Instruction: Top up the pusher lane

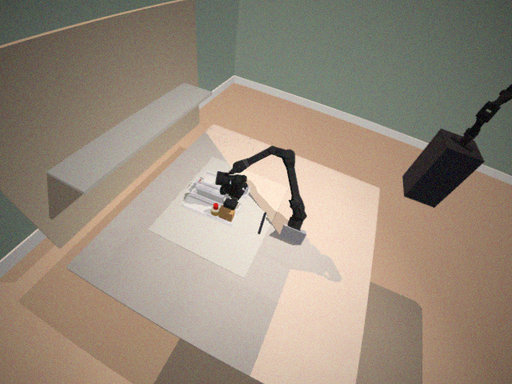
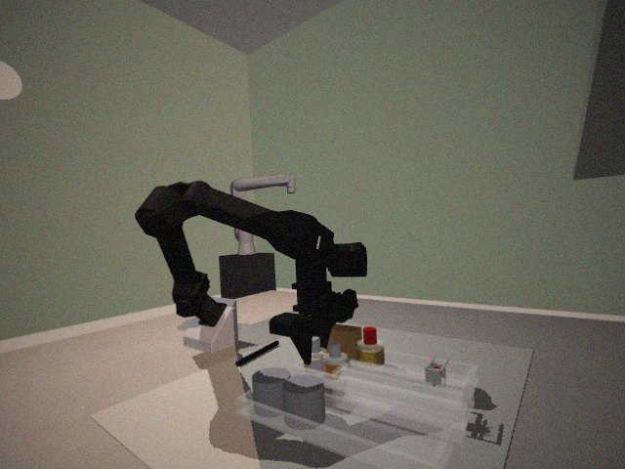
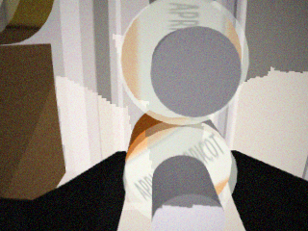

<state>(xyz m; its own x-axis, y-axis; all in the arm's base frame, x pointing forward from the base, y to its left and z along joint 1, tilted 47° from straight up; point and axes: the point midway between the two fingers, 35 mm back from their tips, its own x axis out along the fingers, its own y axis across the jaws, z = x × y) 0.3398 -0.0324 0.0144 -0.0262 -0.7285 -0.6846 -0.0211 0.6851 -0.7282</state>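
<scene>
Now: the brown box 80 mm to the left of my gripper tip, 10 mm ahead of it and 10 mm above it. Also, from my gripper tip: grey pusher plate 160 mm ahead, 30 mm to the right, 20 mm above; then clear pusher lane 150 mm ahead, 20 mm to the right, 10 mm below; then black stick 180 mm behind, 30 mm to the left, 30 mm below.
</scene>
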